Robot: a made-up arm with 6 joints.
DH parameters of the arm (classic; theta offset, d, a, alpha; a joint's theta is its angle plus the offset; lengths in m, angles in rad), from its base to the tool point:
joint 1: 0 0.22 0 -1.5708
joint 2: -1.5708 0 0.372 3.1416
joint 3: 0 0 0 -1.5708
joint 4: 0 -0.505 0 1.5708
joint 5: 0 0.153 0 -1.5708
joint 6: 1.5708 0 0 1.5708
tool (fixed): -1.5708 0 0 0
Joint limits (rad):
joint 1: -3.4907..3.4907
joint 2: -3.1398..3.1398
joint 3: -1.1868..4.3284
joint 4: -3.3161..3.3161
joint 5: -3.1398..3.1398
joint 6: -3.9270..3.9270
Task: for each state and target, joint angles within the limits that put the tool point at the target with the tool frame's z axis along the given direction. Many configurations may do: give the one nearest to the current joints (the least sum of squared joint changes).
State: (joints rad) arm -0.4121 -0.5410 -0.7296 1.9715 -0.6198 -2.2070
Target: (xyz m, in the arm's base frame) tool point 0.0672 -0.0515 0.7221 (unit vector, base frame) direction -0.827 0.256 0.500
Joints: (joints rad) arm -0.8039 -1.0853 -0.7063 1.6536 -0.8268 -2.3547
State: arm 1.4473 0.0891 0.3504 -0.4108 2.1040 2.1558
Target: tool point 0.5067 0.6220 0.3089 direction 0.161 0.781 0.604
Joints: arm 1.0515 0.9297 0.8197 -0.5398 2.1597 2.5428
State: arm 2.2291 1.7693 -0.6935 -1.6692 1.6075 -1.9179
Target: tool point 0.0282 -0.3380 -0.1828 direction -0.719 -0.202 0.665
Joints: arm 1.9935 2.6087 -0.1708 -2.4013 1.7689 -1.2176
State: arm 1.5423 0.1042 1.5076 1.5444 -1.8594 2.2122
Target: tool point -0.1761 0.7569 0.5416 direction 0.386 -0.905 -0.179
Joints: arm 1.7533 0.7444 0.5492 1.8068 -1.4341 2.7278
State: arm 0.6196 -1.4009 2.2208 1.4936 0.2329 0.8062
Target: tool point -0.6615 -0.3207 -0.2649 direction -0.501 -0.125 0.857
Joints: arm 0.5243 -1.9168 1.7007 1.9281 -0.1009 1.0682
